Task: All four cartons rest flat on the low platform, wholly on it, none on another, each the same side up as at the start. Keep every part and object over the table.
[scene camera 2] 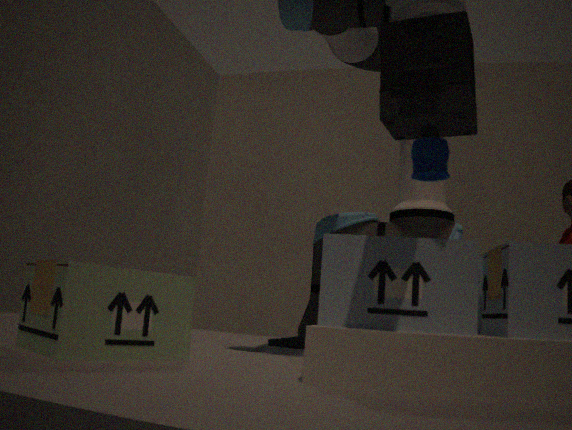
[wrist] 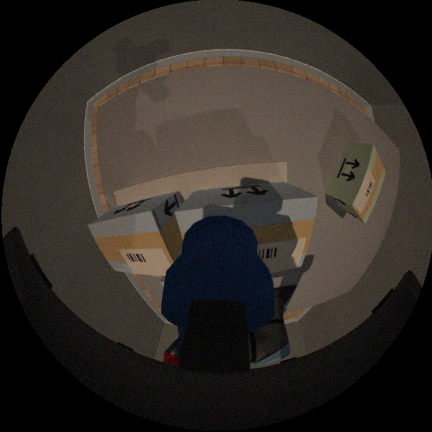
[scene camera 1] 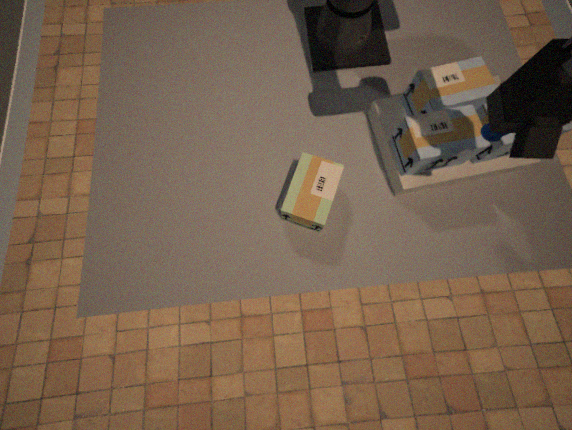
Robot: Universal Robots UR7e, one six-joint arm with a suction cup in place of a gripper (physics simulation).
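Pixels of known places: end effector, tool point: (scene camera 2: 430,176); arm's base, origin of the base link: (scene camera 1: 342,32).
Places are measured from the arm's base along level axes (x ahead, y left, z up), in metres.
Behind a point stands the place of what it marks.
Observation:
A green carton (scene camera 1: 312,192) @(x 0.514, y -0.075, z 0.075 m) (scene camera 2: 170,310) @(x 0.475, y -0.015, z 0.039 m) (wrist: 357,175) stands on the table, apart from the platform (scene camera 1: 445,179) @(x 0.452, y 0.229, z 0.037 m) (scene camera 2: 400,355) @(x 0.460, y 0.211, z 0.018 m) (wrist: 225,176). Three blue-grey cartons stand upright on the platform: one at the back (scene camera 1: 475,82) @(x 0.267, y 0.255, z 0.123 m), one at the front (scene camera 1: 450,137) @(x 0.399, y 0.193, z 0.123 m) (scene camera 2: 345,280) @(x 0.444, y 0.154, z 0.080 m) (wrist: 285,235), and one beside that (scene camera 1: 495,150) @(x 0.410, y 0.296, z 0.099 m) (scene camera 2: 540,295) @(x 0.402, y 0.322, z 0.075 m) (wrist: 137,240), partly hidden by the arm in scene camera 1. My blue suction cup (scene camera 1: 491,132) @(x 0.424, y 0.225, z 0.181 m) (scene camera 2: 430,172) (wrist: 220,225) is shut with nothing on it. It hangs above the platform cartons, a gap below it in scene camera 2. It hides the back carton in the wrist view.
The arm's dark base plate (scene camera 1: 350,57) @(x 0.085, y 0.023, z 0.000 m) stands on the grey table (scene camera 1: 200,150) @(x 0.386, y -0.361, z -0.011 m) behind and left of the platform. The dark wrist housing (scene camera 1: 530,100) @(x 0.453, y 0.182, z 0.295 m) (scene camera 2: 427,75) @(x 0.505, y 0.236, z 0.243 m) is above the cartons. Tiled floor (scene camera 1: 300,350) lies beyond the table's front edge.

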